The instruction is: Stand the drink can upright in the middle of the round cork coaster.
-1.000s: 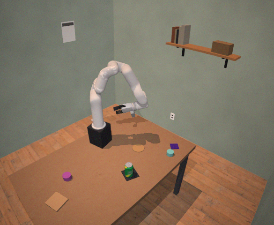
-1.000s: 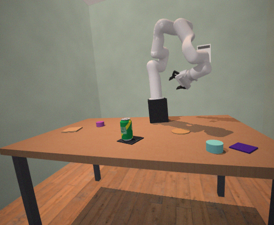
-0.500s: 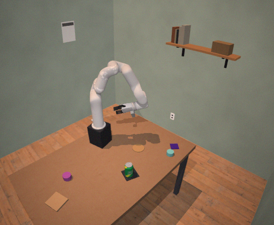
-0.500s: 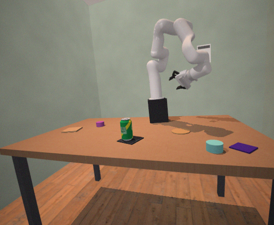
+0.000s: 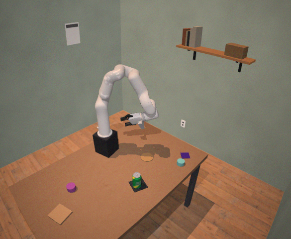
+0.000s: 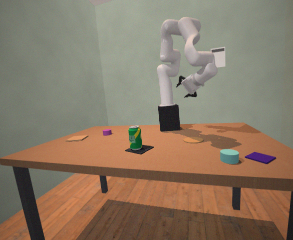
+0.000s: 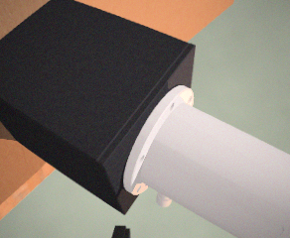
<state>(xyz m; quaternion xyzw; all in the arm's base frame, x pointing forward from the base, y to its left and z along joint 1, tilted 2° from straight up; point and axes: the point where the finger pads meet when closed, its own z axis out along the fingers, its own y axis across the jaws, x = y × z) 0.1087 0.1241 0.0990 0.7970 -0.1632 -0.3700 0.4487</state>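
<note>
Right now the yellow drink can is 360 mm ahead of my hand, 240 mm to the right of it and 230 mm below it. Also, from my hand: dark square coaster 360 mm ahead, 290 mm below, 220 mm to the right; purple square coaster 440 mm ahead, 290 mm to the left, 290 mm below.
</note>
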